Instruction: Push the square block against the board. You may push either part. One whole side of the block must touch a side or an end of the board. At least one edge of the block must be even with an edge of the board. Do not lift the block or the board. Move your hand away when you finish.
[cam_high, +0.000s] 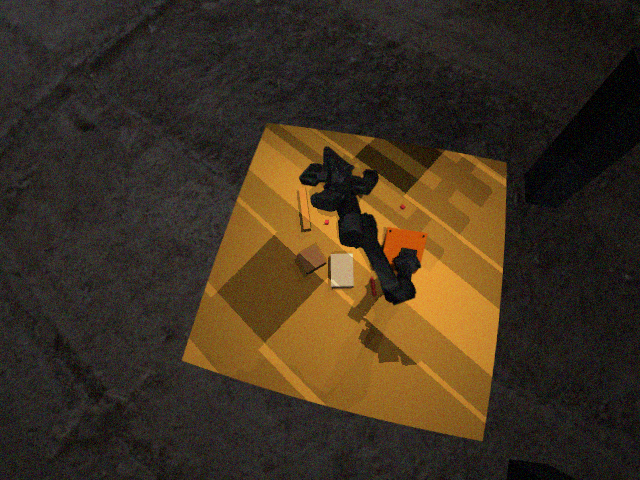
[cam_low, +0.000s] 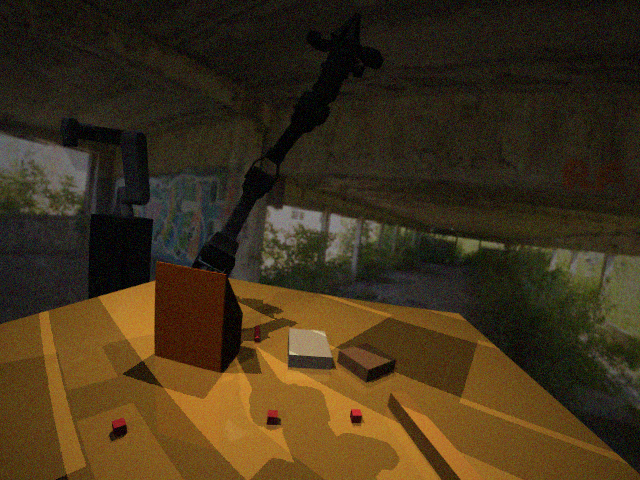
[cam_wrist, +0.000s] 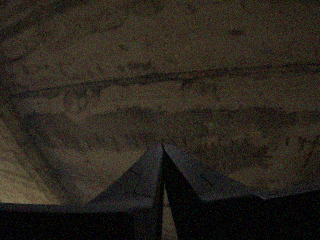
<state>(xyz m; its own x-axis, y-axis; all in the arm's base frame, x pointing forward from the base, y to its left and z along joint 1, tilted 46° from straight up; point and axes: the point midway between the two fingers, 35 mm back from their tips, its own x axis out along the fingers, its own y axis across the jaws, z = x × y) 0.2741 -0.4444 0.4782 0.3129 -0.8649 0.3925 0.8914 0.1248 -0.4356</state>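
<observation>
My gripper tip is 80 cm above the flat brown square block, 12 cm short of it and 3 cm to the right of it. From my gripper tip the other things lie so: red peg (81 cm below, 17 cm behind, 10 cm to the left).
</observation>
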